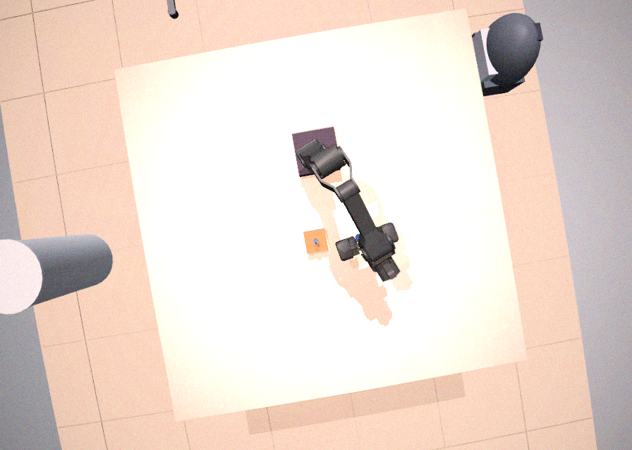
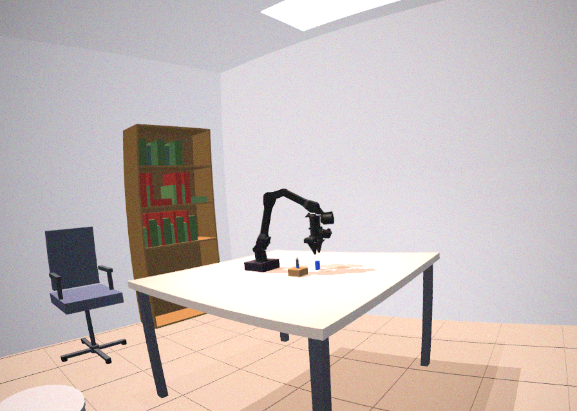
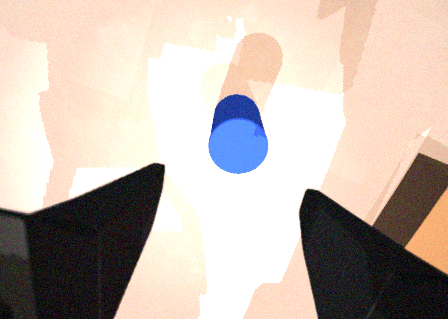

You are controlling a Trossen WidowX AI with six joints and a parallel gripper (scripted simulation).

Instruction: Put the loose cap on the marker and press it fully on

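Right now my gripper tip is 60 mm above the blue cap. The rest, counted from my gripper tip: holder block: 160 mm to the right, 70 mm below, 10 mm behind.
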